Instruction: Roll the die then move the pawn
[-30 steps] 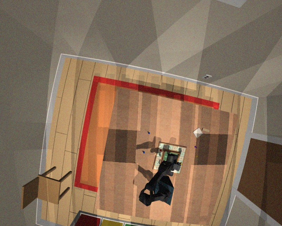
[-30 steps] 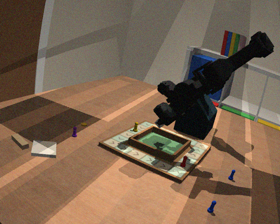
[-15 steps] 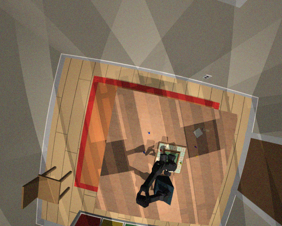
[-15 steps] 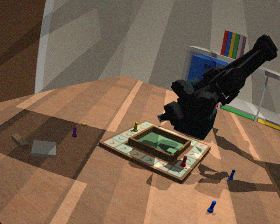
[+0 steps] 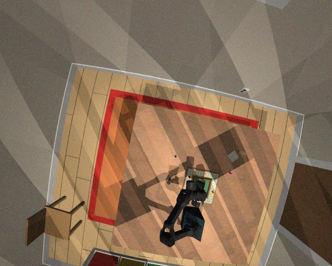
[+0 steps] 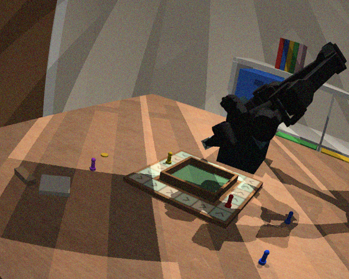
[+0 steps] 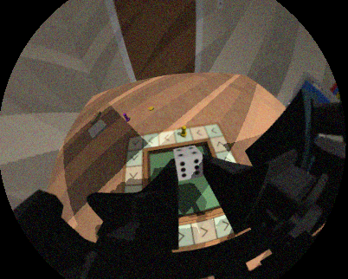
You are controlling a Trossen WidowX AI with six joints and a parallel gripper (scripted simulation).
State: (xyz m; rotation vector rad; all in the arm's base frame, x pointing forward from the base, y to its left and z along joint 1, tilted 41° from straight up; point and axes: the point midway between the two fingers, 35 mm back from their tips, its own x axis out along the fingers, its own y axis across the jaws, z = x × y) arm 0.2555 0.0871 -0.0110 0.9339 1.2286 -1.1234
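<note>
Now: the white die right at my gripper tip. The rest, counted from my gripper tip: yellow pawn 11 cm to the right, 9 cm below, 1 cm behind; green tray 11 cm below; red pawn 12 cm to the left, 9 cm below, 5 cm ahead.
</note>
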